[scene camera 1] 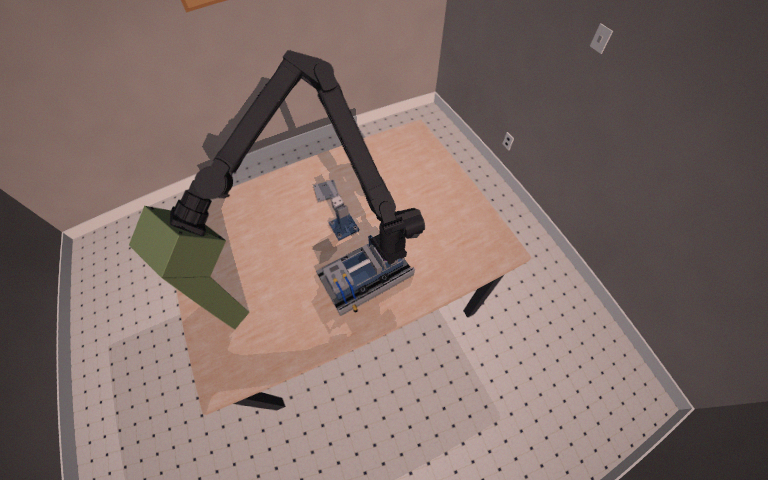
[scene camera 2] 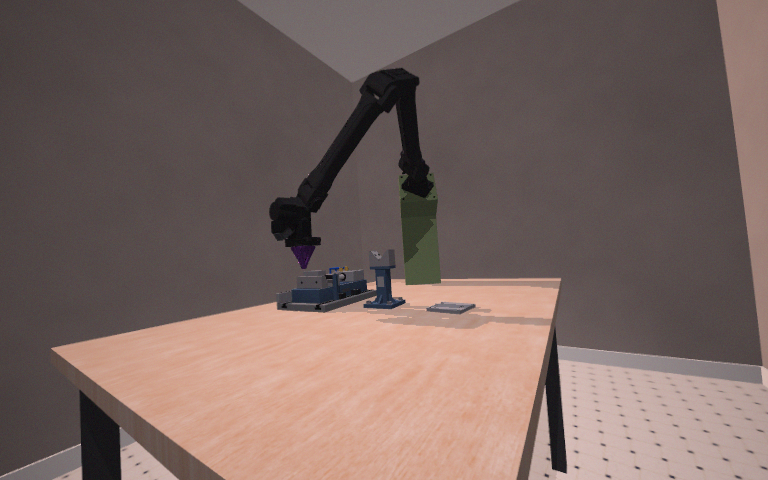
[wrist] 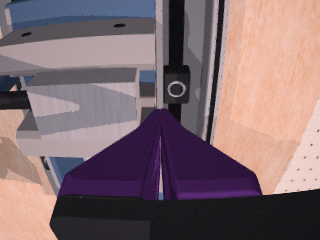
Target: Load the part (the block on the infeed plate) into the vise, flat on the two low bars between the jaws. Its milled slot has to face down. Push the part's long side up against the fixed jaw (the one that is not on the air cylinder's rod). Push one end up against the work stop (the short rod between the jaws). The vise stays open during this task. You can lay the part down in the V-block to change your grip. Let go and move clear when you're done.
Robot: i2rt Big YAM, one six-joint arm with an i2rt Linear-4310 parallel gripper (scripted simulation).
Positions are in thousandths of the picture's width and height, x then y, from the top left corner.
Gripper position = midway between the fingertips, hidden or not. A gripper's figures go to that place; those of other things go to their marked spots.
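Labels:
The gripper (wrist: 502,498) is 0.13 m from the lens, while a part (wrist: 283,435) is 0.14 m from the lens.

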